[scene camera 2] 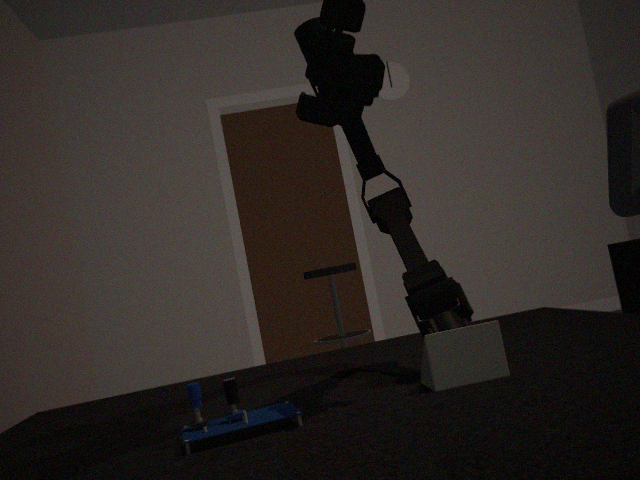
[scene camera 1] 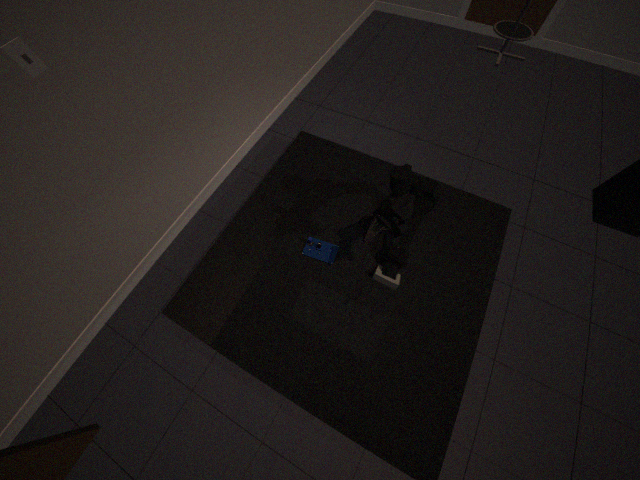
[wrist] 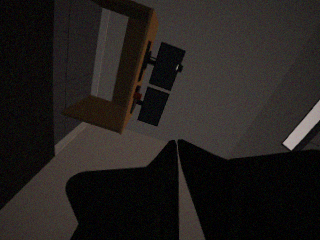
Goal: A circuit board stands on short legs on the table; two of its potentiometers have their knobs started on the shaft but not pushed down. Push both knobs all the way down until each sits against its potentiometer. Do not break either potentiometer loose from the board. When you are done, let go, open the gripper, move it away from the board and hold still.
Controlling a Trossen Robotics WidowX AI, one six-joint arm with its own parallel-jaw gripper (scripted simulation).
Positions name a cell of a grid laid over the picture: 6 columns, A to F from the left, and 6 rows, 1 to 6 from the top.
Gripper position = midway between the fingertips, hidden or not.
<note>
The gripper (scene camera 2: D1) is shut and holds nothing.
The gripper shows as well in the wrist view (wrist: D4).
</note>
